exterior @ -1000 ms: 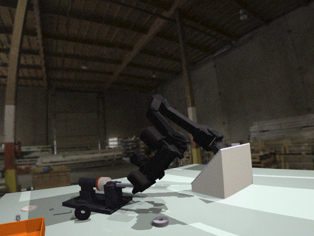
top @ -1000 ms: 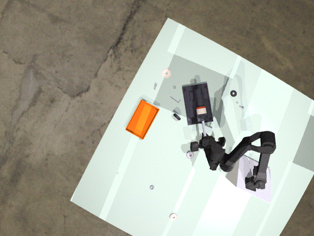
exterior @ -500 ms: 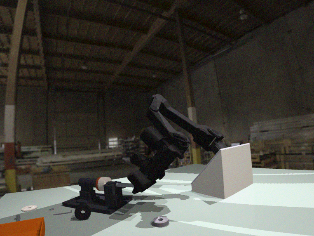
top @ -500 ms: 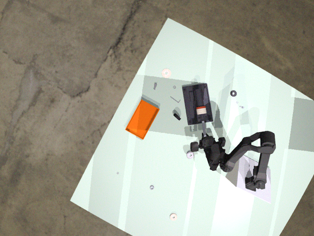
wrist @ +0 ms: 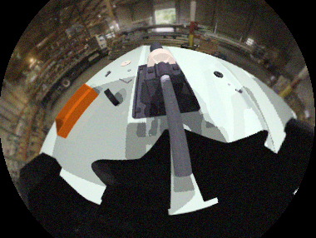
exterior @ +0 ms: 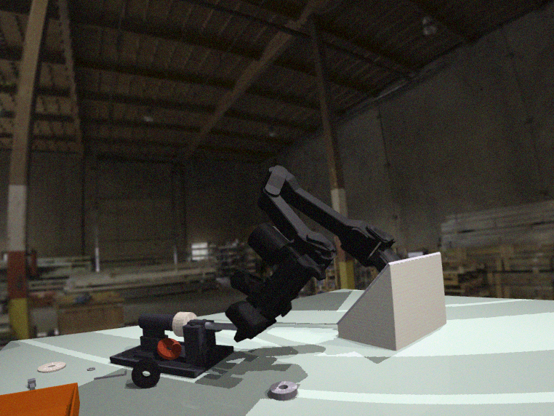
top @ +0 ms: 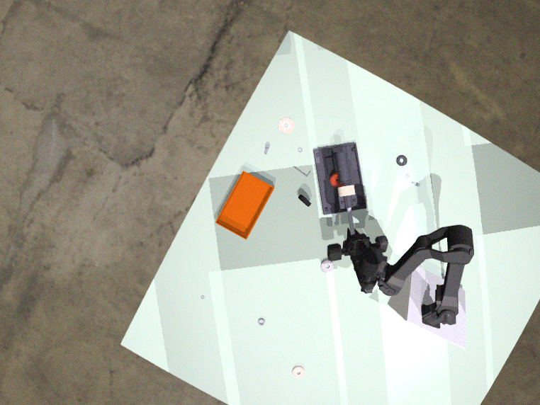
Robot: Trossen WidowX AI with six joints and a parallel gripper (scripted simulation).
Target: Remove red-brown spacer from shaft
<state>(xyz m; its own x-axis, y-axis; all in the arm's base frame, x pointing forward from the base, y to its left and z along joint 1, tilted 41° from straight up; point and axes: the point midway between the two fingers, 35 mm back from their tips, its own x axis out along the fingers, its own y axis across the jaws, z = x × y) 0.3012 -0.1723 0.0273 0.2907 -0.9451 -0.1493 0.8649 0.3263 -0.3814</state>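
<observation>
The grey shaft is 40 mm to the right of my gripper tip, 20 mm ahead of it and 20 mm above it. The rest, counted from my gripper tip: cream spacer: 100 mm to the right, 60 mm ahead, 20 mm above; black ring: 170 mm ahead, 30 mm to the right, 30 mm below; red-brown spacer: 140 mm to the right, 90 mm ahead, 30 mm below.
</observation>
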